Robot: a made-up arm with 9 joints. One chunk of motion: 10 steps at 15 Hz.
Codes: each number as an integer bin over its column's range. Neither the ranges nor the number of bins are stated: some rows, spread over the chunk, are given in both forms.
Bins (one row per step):
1: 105 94 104 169 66 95 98 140 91
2: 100 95 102 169 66 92 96 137 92
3: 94 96 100 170 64 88 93 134 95
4: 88 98 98 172 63 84 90 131 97
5: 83 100 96 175 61 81 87 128 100
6: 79 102 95 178 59 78 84 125 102
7: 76 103 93 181 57 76 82 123 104
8: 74 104 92 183 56 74 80 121 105
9: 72 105 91 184 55 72 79 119 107
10: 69 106 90 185 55 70 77 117 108
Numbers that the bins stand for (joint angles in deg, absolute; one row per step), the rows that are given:
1: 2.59 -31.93 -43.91 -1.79 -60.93 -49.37 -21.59 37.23 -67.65
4: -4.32 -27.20 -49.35 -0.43 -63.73 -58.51 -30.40 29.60 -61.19
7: -9.20 -21.28 -53.88 3.66 -69.34 -65.16 -39.21 22.83 -53.65
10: -12.05 -17.72 -56.59 5.48 -71.21 -70.15 -44.71 17.75 -49.35
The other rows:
2: 0.56 -30.75 -45.73 -1.79 -60.93 -51.86 -23.79 34.69 -66.57
3: -1.88 -29.56 -47.54 -1.33 -62.80 -55.19 -27.10 32.15 -63.34
5: -6.35 -24.83 -51.16 0.94 -65.60 -61.01 -33.70 27.06 -57.96
6: -7.98 -22.46 -52.06 2.30 -67.47 -63.50 -37.00 24.52 -55.81
8: -10.01 -20.09 -54.78 4.57 -70.27 -66.83 -41.41 21.13 -52.58
9: -10.83 -18.91 -55.69 5.02 -71.21 -68.49 -42.51 19.44 -50.42

